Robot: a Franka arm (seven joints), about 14 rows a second.
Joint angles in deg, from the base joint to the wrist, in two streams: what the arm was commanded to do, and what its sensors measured. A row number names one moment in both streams.
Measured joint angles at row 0:
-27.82 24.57 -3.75 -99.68 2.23 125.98 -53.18
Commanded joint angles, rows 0 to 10:
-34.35 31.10 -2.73 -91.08 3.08 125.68 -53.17
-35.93 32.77 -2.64 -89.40 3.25 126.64 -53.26
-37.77 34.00 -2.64 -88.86 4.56 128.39 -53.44
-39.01 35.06 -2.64 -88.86 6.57 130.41 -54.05
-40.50 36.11 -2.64 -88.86 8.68 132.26 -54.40
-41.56 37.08 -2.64 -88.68 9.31 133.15 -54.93
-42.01 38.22 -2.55 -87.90 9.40 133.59 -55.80
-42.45 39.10 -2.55 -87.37 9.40 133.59 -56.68
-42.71 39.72 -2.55 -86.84 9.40 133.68 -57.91
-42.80 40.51 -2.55 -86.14 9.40 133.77 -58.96
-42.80 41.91 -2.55 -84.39 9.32 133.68 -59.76
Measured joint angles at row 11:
-41.97 39.22 -3.50 -88.57 8.20 133.81 -57.12
